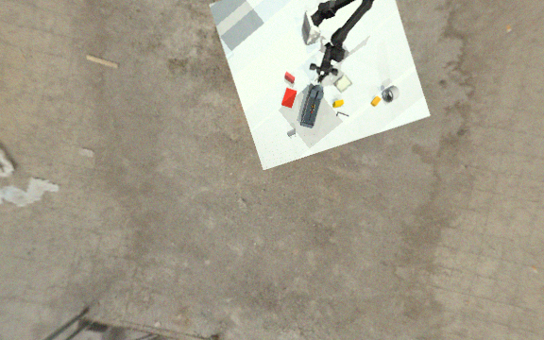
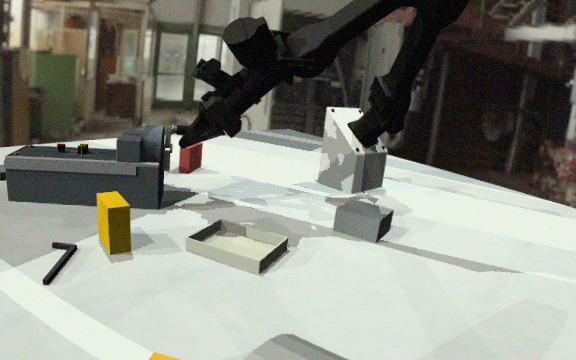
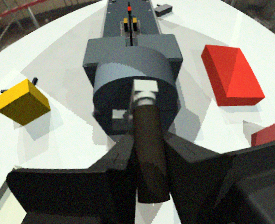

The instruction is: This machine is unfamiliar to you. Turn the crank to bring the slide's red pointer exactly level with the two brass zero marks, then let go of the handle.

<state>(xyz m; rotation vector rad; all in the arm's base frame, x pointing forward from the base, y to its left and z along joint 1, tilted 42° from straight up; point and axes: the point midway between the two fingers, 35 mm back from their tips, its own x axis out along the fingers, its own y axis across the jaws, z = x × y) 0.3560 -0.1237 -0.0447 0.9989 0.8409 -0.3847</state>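
Now: gripper tip 2 cm below the dark crank handle, 1 cm to the right of it and 1 cm past it. Also, from my gripper tip: red pointer: 16 cm ahead, 13 cm to the right, 1 cm below; shallow grey tray: 19 cm to the left, 9 cm below, 6 cm ahead; yellow block: 18 cm ahead, 9 cm to the left, 6 cm below.
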